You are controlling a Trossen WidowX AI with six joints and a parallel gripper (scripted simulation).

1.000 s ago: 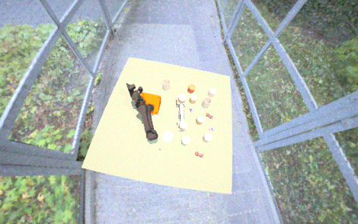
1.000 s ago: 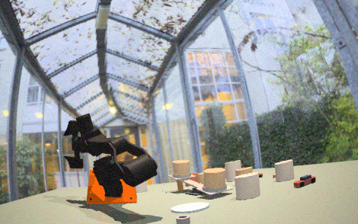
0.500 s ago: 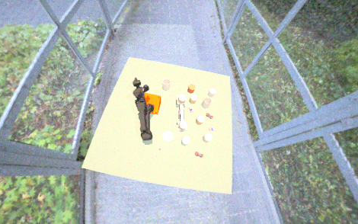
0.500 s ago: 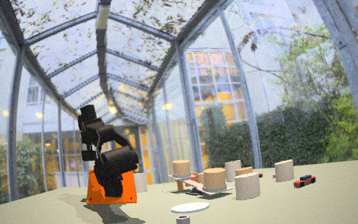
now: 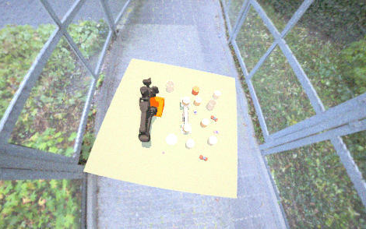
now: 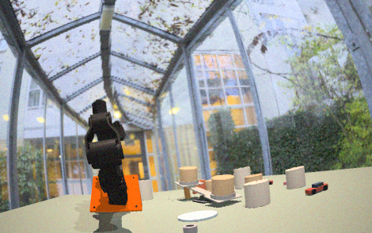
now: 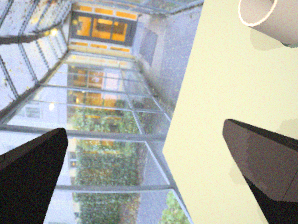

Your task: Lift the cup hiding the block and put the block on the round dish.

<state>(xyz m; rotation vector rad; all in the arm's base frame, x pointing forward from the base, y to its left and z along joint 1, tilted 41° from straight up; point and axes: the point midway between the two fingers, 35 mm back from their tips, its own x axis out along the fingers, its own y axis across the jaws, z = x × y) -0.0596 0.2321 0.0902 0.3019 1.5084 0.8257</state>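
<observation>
The pale green block lies 400 mm ahead of my gripper tip, 240 mm to the right of it and 220 mm below it. From my gripper tip the other things lie so: balance (360 mm ahead, 240 mm below, 110 mm to the right); balance beam (360 mm ahead, 220 mm below, 110 mm to the right); round pale dish (370 mm to the right, 290 mm ahead, 260 mm below).
</observation>
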